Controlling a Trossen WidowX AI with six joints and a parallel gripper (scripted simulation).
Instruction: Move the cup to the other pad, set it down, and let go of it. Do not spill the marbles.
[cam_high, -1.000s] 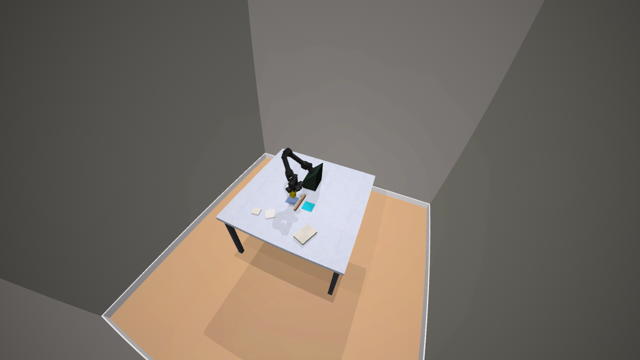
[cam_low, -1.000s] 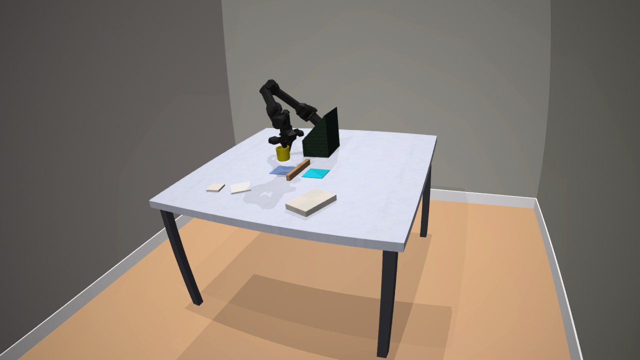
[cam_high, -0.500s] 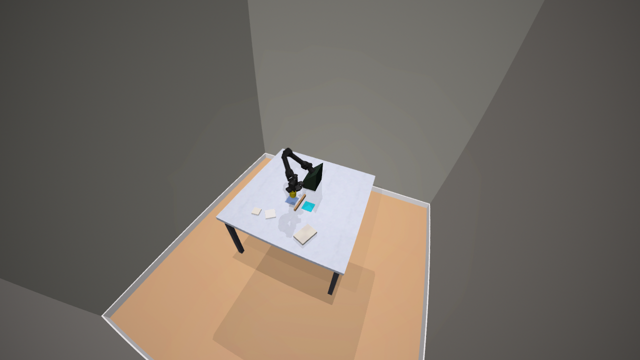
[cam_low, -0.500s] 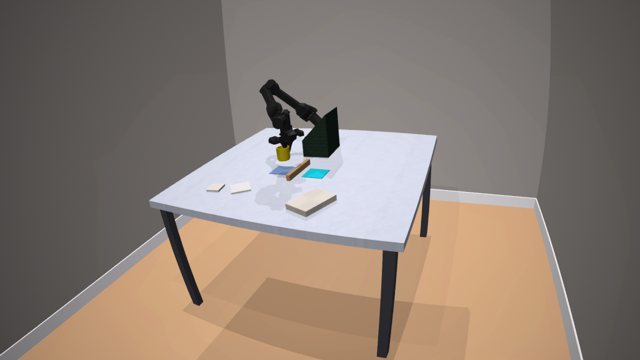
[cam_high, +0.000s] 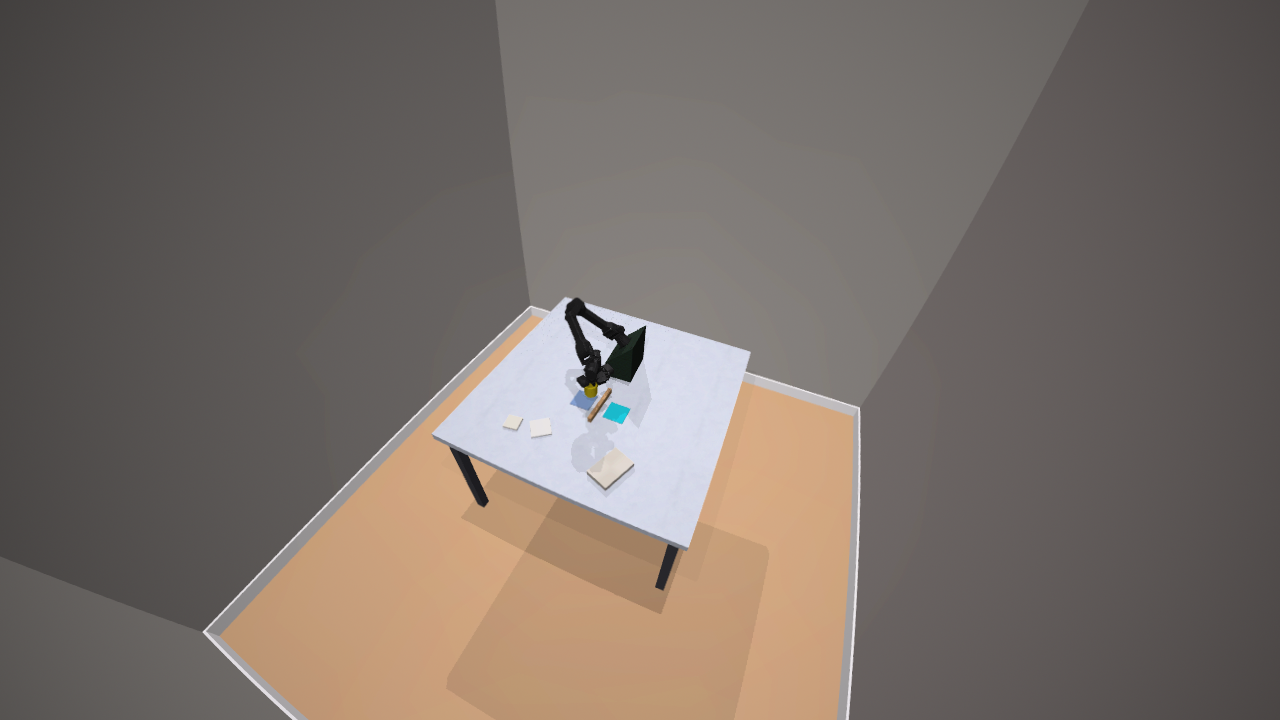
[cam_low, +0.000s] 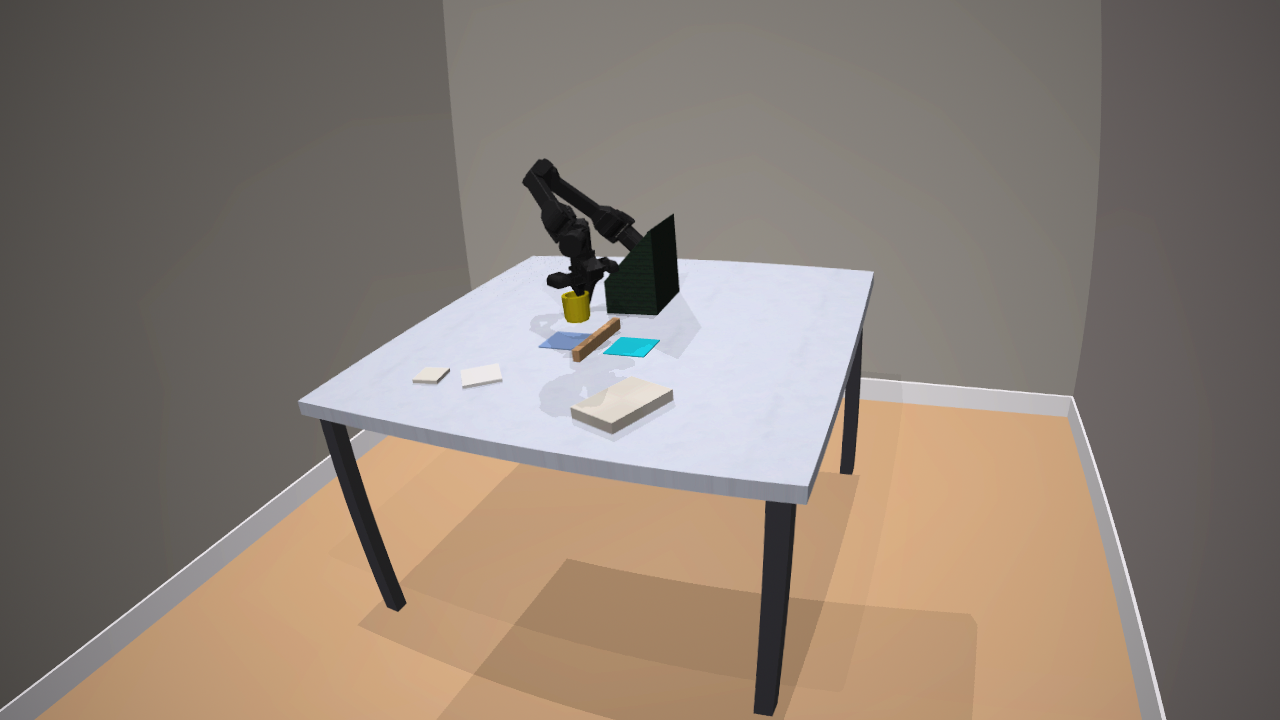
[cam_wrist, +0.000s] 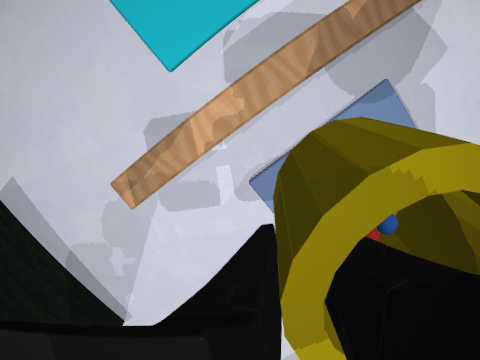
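Now: the cyan pad 60 mm ahead of my gripper tip, 130 mm to the left of it and 100 mm below it. Round my gripper tip: yellow cup 20 mm ahead, 20 mm to the right; then red marble 20 mm ahead, 40 mm to the right, 20 mm below; then blue marble 30 mm ahead, 40 mm to the right, 20 mm below.
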